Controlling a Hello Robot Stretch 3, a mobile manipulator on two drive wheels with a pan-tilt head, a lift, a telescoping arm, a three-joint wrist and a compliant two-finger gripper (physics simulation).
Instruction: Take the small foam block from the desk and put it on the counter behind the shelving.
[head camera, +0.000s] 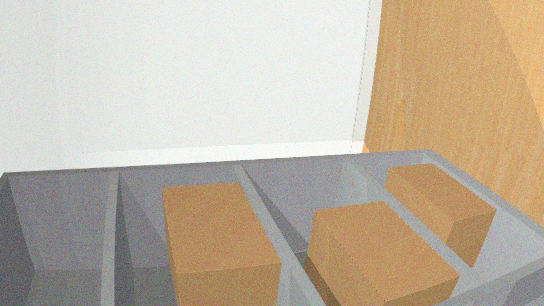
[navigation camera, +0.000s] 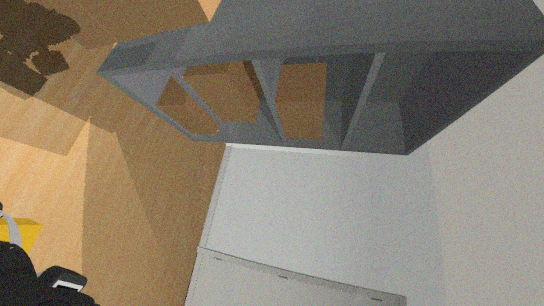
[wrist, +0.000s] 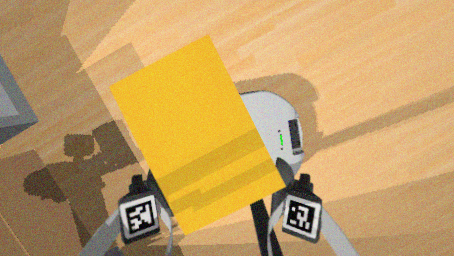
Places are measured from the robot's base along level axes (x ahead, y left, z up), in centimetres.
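Pixels of known places: gripper, fingertip midpoint: (wrist: 220, 177).
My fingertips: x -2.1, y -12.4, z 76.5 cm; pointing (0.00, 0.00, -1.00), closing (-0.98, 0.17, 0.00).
Behind a point stands the place of what it marks.
The yellow foam block (wrist: 195, 135) @(x -1.6, y -16.5, z 81.1 cm) (navigation camera: 20, 234) is between the two fingertips of my gripper (wrist: 220, 177) @(x -2.1, y -12.4, z 76.5 cm), tilted in the wrist view and held above the wooden floor. The gripper is shut on it, with a fingertip against each long side near its lower end. In the navigation camera view the block shows at the lower left edge, partly cut off, beside black gripper parts. In the head camera view neither the block nor the gripper shows. The grey shelving (head camera: 110, 235) @(x 85.8, y -67.3, z 142.9 cm) (navigation camera: 350, 25) @(x 81.1, y -18.4, z 133.0 cm) (wrist: 21, 116) @(x 72.5, y -24.2, z 7.0 cm) has several compartments. I cannot make out the desk or the counter.
Brown boxes (head camera: 220, 225) @(x 89.1, y -71.1, z 110.8 cm) (navigation camera: 300, 100) @(x 84.5, y -52.3, z 113.4 cm) stand in the shelving compartments. A white surface (head camera: 175, 75) @(x 98.5, y -173.9, z 115.1 cm) (navigation camera: 320, 200) @(x 84.6, y -178.2, z 131.2 cm) lies beyond the shelving, next to the wooden floor (head camera: 440, 75) @(x 64.2, y -122.2, z 0.0 cm) (navigation camera: 60, 135) @(x 34.2, y -34.8, z 0.1 cm) (wrist: 380, 60) @(x -65.5, y -20.0, z 0.0 cm). My rounded white base (wrist: 274, 122) @(x -17.6, y -6.1, z 16.0 cm) shows below the block in the wrist view.
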